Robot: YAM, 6 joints.
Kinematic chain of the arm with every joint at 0, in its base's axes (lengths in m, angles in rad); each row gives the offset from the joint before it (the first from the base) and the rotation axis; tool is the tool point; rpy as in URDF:
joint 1: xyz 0 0 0.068 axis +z
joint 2: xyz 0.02 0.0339 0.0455 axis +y
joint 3: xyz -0.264 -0.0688 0 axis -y
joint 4: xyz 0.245 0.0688 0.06 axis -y
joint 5: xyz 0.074 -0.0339 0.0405 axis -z
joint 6: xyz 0.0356 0 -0.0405 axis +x
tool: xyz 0 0 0 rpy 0 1.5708 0
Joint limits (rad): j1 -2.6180..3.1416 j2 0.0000..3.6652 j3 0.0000..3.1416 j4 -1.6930..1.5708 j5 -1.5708..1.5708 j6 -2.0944..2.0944
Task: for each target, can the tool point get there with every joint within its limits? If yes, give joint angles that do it. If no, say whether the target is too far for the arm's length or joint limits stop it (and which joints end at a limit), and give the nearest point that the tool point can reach.
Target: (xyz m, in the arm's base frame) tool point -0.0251 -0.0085 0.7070
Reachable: yes | joints 1.1085 1.4361 2.5437 1.0659 -0.5519 0.6521
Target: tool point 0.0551 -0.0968 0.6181
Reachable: yes | joints -1.1363 1.0388 1.7817 -0.0743 -0.2621 0.7678
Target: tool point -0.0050 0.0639 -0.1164
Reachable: yes | joints 1.3470 3.1255 0.8216 -0.7225 -0.5638 1.7339
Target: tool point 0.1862 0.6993 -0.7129
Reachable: no: too far | nearest point 0.1165 0.4377 -0.3171 | short by 0.479 m
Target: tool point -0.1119 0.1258 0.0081
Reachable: yes | joints 2.4082 2.3940 0.7868 -1.1631 0.5481 1.4255
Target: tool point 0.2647 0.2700 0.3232
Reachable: yes | joints 0.8389 1.7934 1.7305 -1.0017 0.4827 0.8431
